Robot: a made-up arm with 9 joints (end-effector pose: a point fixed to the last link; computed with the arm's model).
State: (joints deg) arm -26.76 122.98 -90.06 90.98 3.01 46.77 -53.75 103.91 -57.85
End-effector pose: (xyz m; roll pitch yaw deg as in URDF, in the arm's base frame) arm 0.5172 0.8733 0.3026 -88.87 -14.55 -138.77
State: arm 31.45 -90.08 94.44 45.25 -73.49 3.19 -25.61 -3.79 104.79
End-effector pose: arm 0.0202 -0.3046 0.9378 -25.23 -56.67 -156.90
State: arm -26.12 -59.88 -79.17 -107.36 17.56 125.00 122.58 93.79 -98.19
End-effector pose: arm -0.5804 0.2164 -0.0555 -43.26 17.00 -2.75
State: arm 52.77 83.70 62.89 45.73 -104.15 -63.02 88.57 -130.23 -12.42
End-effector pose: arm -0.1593 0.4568 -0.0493 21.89 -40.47 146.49
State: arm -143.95 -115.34 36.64 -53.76 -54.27 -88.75 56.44 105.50 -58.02
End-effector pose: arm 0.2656 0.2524 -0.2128 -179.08 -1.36 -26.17
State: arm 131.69 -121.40 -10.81 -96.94 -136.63 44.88 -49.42 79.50 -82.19
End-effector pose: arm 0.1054 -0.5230 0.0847 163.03 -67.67 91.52
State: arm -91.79 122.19 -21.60 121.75 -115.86 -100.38 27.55 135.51 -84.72
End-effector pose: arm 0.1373 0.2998 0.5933 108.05 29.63 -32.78
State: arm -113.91 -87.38 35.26 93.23 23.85 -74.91 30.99 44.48 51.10
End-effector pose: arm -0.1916 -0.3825 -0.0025 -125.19 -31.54 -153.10
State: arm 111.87 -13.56 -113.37 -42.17 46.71 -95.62 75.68 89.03 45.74
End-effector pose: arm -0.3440 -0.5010 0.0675 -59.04 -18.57 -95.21
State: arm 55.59 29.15 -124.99 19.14 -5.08 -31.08 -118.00 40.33 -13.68
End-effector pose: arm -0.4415 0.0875 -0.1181 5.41 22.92 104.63
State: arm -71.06 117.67 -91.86 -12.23 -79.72 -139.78 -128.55 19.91 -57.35
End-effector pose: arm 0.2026 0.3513 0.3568 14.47 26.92 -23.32
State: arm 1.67 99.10 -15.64 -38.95 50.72 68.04 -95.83 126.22 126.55
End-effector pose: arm 0.4591 0.2732 0.3402 82.60 -21.14 -14.96
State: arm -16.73 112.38 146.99 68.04 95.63 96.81 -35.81 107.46 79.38
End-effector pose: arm 0.4911 0.7605 0.3234 -129.96 -17.80 -34.17
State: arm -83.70 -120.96 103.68 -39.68 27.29 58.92 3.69 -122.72 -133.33
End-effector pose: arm 0.0341 -0.1253 -0.1774 2.89 10.34 72.71
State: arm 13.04 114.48 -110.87 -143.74 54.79 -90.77 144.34 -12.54 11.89
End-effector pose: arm 0.1483 0.5531 -0.0316 -111.57 -18.35 164.38
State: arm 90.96 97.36 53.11 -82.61 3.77 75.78 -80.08 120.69 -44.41
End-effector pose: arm -0.1597 -0.2671 -0.2038 -159.07 45.32 86.22
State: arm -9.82 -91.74 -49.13 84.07 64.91 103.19 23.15 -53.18 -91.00
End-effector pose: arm -0.0423 -0.6389 0.1626 -118.70 38.07 90.51
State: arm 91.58 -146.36 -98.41 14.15 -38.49 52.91 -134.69 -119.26 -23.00
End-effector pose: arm 0.8406 0.1424 0.2755 -56.98 -44.98 -160.24
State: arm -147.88 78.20 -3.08 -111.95 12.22 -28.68 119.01 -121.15 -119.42
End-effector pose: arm -0.5040 -0.8167 0.5192 155.44 21.59 87.96
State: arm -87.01 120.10 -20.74 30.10 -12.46 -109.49 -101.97 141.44 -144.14
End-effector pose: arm -0.3437 0.4289 0.8489 156.96 55.86 135.24
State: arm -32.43 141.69 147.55 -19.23 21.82 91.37 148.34 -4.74 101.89
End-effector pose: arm 0.2979 0.2788 0.4090 80.83 -3.37 -20.75
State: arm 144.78 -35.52 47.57 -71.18 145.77 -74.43 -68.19 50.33 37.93
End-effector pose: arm -0.0989 0.6708 0.5067 -28.43 -32.70 -55.89
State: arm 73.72 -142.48 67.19 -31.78 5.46 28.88 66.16 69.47 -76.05
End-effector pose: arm 0.1151 -0.1626 0.0310 -79.84 -20.80 92.89
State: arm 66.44 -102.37 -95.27 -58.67 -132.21 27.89 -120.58 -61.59 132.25
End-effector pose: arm -0.4190 0.1000 0.7264 -116.60 -69.97 40.33
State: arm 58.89 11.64 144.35 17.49 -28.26 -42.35 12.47 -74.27 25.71
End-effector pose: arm -0.3447 0.7691 -0.1208 -71.65 15.61 -0.05
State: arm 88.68 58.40 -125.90 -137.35 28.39 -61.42 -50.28 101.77 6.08
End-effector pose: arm -0.5075 -0.2850 -0.5065 68.47 18.85 -20.87
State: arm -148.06 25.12 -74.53 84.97 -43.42 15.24 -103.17 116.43 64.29
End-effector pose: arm -1.0012 -0.2928 0.7436 84.76 -37.07 -113.59
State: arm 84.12 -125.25 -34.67 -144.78 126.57 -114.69 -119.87 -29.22 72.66
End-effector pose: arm -0.0462 -0.0296 0.2385 57.68 53.06 -130.77
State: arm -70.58 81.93 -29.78 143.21 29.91 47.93 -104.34 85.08 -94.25
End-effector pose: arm -0.5878 0.4631 0.9215 -147.81 -16.01 -75.42
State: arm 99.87 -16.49 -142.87 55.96 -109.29 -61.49 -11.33 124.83 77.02
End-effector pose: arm -0.8442 0.3786 -0.4624 131.96 -20.22 169.17
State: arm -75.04 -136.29 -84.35 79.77 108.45 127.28 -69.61 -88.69 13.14
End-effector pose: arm 0.5708 -0.4849 -0.2956 -113.41 -8.16 -156.68
